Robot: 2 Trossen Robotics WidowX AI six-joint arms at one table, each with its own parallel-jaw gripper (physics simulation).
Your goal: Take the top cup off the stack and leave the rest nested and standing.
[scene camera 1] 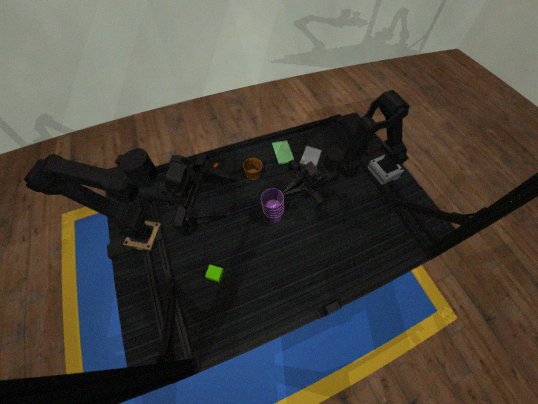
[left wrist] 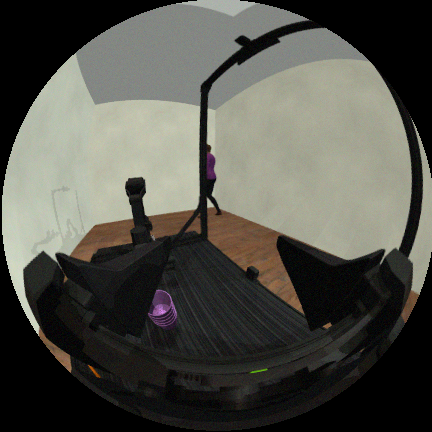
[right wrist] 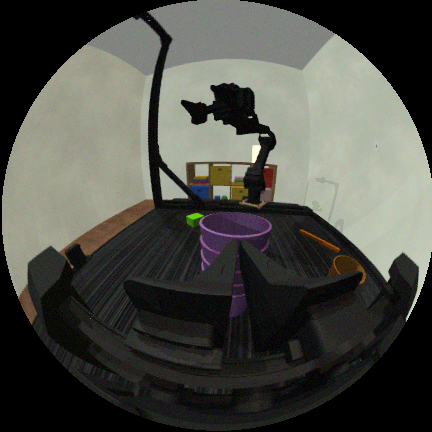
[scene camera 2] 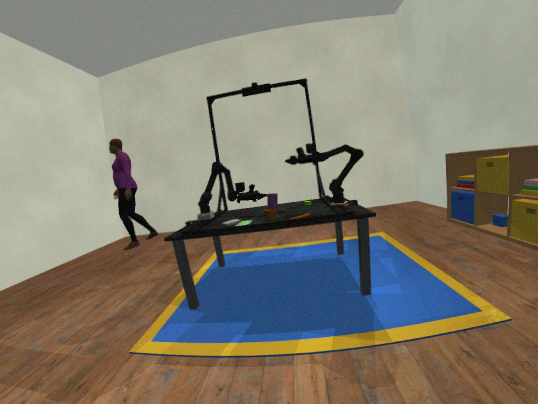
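A stack of several nested purple cups stands upright near the middle of the table. My right gripper is shut, its fingertips together at the near side of the top cup, just below the rim. No cup wall shows between the fingertips; whether they touch the cup is hard to tell. The fingers hide part of the lower stack in the right wrist view. My left gripper is open and empty, high above the table and away from the stack.
An orange cup stands near the stack. A green block, a pale green pad, a grey pad and an orange stick lie on the table.
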